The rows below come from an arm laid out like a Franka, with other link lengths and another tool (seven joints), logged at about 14 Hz.
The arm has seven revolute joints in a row. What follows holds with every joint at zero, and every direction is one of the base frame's.
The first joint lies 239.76 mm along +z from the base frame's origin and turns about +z.
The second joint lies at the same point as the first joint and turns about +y.
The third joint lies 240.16 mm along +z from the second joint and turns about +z.
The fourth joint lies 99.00 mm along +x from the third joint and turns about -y.
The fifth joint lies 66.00 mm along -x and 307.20 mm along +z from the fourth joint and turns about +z.
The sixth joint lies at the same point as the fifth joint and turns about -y.
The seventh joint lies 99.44 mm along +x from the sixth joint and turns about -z.
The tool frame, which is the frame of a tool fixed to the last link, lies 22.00 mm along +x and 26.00 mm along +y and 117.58 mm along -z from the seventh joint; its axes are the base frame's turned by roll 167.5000, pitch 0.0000 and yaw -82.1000 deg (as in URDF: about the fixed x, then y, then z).
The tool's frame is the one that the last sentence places.
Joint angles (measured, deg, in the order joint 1, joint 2, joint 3, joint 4, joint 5, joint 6, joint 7), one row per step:
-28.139, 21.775, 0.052, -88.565, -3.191, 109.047, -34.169
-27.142, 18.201, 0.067, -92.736, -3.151, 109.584, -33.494
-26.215, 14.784, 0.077, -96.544, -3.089, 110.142, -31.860
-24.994, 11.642, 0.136, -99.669, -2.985, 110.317, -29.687
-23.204, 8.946, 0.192, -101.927, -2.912, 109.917, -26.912
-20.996, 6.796, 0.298, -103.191, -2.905, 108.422, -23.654
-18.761, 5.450, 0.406, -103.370, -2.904, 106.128, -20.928
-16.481, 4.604, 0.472, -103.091, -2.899, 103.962, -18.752
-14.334, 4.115, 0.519, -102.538, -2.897, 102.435, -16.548
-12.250, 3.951, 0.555, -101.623, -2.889, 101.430, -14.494
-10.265, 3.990, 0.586, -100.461, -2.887, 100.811, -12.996
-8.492, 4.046, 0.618, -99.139, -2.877, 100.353, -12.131
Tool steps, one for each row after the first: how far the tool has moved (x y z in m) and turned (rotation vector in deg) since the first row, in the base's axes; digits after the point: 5 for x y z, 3 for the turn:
-0.00643, 0.01513, 0.00760, 0.042, 0.007, 0.352
-0.01254, 0.02875, 0.01552, -0.041, -0.230, -0.336
-0.01664, 0.04461, 0.02429, -0.110, -0.529, -1.255
-0.01785, 0.06440, 0.03335, -0.166, -0.692, -2.225
-0.01753, 0.08736, 0.04194, -0.091, -0.237, -3.238
-0.01654, 0.10966, 0.04909, 0.085, 0.750, -3.724
-0.01491, 0.13141, 0.05504, 0.185, 1.690, -3.653
-0.01207, 0.15110, 0.06079, 0.103, 2.096, -3.731
-0.00777, 0.16974, 0.06710, -0.083, 1.953, -3.711
-0.00290, 0.18751, 0.07407, -0.283, 1.397, -3.223
0.00150, 0.20368, 0.08241, -0.442, 0.556, -2.310

